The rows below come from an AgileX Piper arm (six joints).
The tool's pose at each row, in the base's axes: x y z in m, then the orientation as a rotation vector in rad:
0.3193, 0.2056, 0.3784, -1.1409, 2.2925, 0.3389
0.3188, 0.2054, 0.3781, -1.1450, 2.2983, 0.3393
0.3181, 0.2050, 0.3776, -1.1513, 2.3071, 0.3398
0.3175, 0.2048, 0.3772, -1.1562, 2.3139, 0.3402
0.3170, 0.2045, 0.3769, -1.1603, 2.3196, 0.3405
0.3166, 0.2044, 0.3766, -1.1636, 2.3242, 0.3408
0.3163, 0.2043, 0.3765, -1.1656, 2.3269, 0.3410
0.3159, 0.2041, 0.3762, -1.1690, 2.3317, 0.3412
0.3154, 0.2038, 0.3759, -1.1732, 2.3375, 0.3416
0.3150, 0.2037, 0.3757, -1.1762, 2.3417, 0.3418
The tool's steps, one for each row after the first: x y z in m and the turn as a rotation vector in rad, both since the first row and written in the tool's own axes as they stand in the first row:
0.0005, 0.0003, 0.0000, -0.0030, 0.0064, 0.0000
0.0014, 0.0006, -0.0001, -0.0075, 0.0162, 0.0000
0.0021, 0.0010, 0.0000, -0.0111, 0.0237, 0.0000
0.0027, 0.0012, -0.0001, -0.0140, 0.0300, 0.0000
0.0031, 0.0014, -0.0001, -0.0164, 0.0351, 0.0000
0.0034, 0.0016, -0.0001, -0.0178, 0.0381, 0.0000
0.0039, 0.0018, -0.0001, -0.0202, 0.0435, 0.0000
0.0045, 0.0020, -0.0002, -0.0233, 0.0499, 0.0001
0.0049, 0.0023, -0.0002, -0.0254, 0.0546, 0.0001

